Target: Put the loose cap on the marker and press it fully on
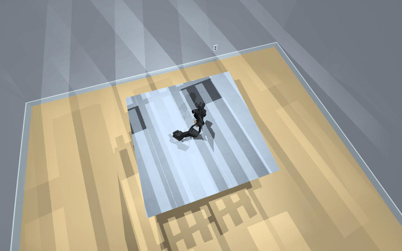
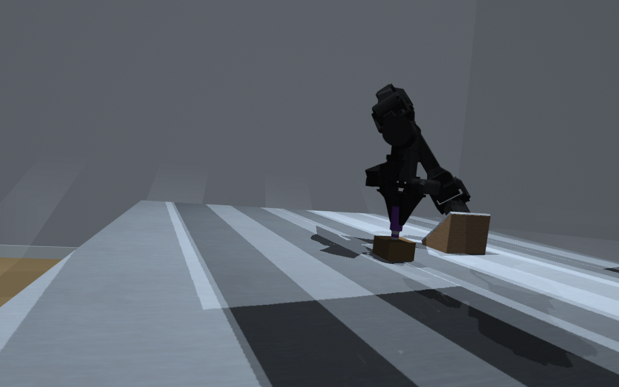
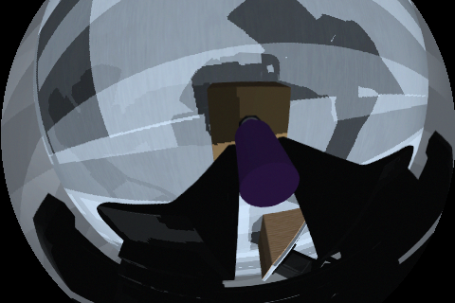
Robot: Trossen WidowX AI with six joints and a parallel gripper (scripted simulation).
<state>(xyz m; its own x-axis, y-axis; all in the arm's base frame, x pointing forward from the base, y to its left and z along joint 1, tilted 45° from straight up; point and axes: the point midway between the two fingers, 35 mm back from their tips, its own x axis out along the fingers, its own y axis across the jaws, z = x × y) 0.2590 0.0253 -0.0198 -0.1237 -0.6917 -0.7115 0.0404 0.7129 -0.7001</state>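
Now: gripper tip 1 cm below the purple cap. From my gripper tip the other things lie so: brown holder block: 5 cm below.
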